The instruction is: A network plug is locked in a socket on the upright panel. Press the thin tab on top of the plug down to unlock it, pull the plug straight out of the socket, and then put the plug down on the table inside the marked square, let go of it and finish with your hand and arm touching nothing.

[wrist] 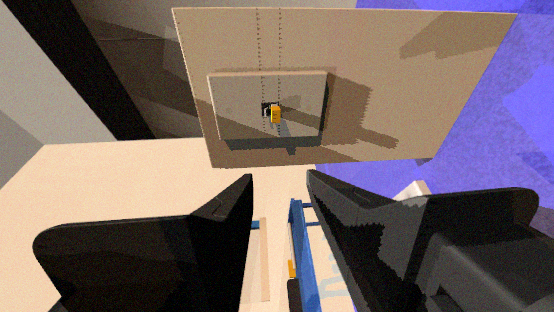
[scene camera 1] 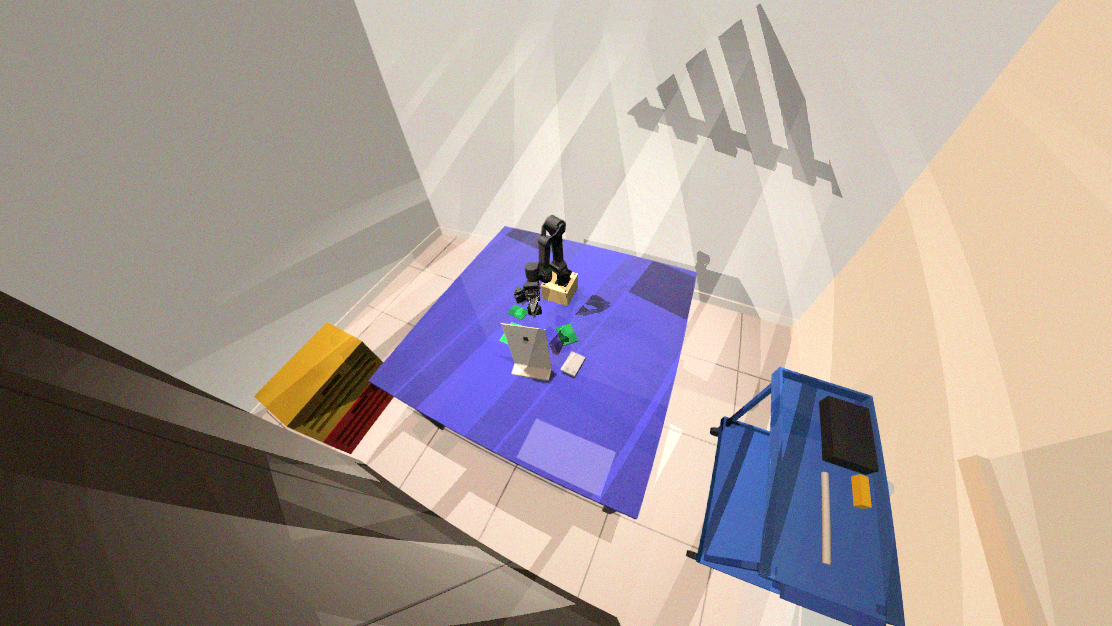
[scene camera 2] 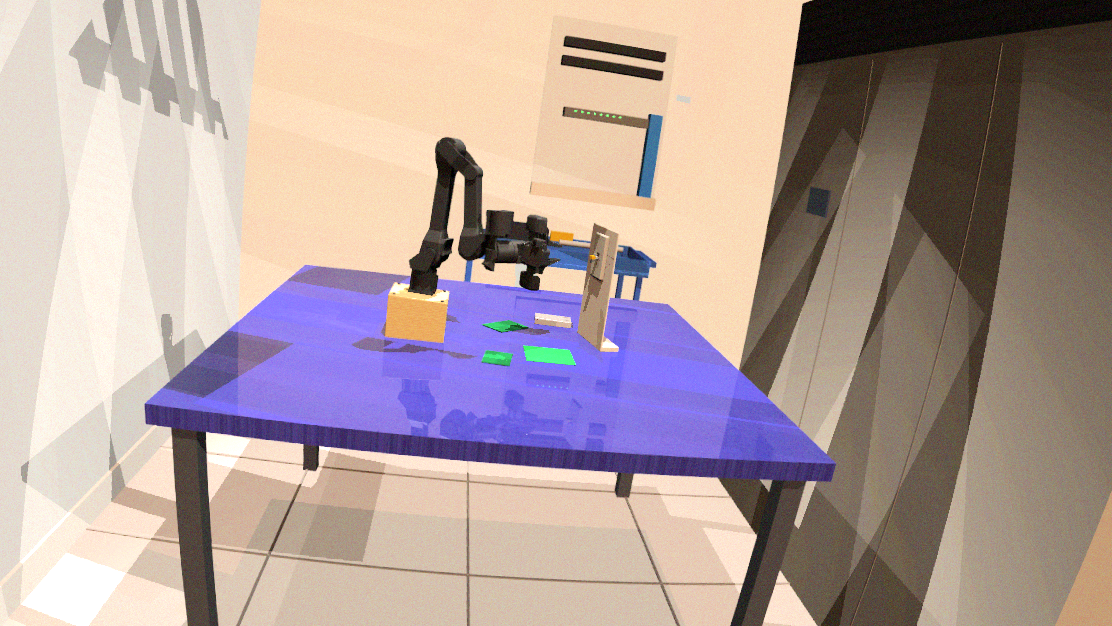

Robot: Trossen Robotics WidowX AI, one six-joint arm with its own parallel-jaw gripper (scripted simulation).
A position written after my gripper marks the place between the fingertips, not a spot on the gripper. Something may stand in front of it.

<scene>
In view: my gripper [scene camera 2: 560, 252] and a tan panel [scene camera 2: 599, 275].
My gripper shows as well in the wrist view [wrist: 279, 178]. The tan panel also shows in the wrist view [wrist: 351, 88] and in scene camera 1 [scene camera 1: 528, 346].
</scene>
